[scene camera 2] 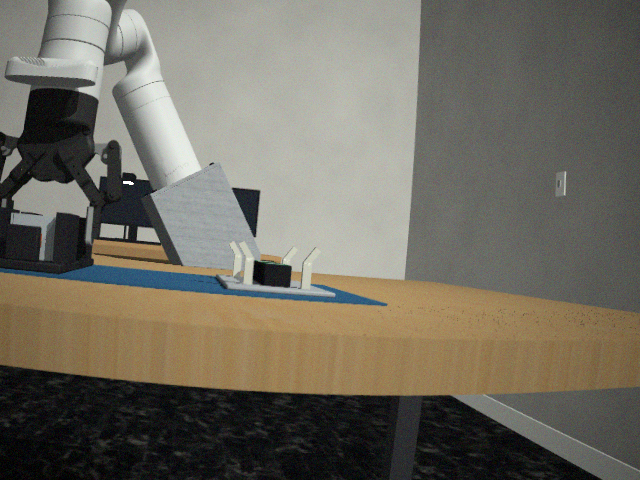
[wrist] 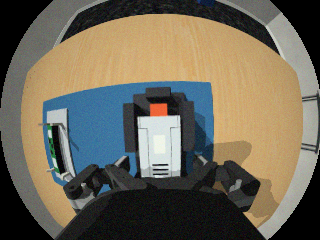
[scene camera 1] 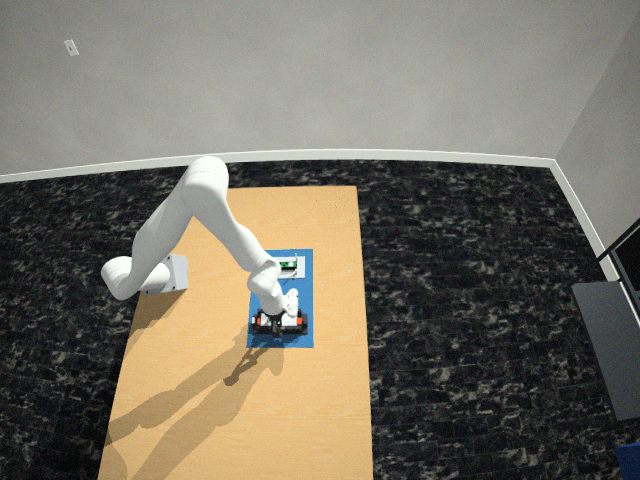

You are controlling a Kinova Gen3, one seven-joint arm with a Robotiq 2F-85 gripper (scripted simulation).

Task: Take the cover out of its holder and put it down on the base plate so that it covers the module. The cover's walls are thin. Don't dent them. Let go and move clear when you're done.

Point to a white cover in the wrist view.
163, 144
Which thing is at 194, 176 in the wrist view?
My gripper.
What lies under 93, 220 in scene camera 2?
My gripper.
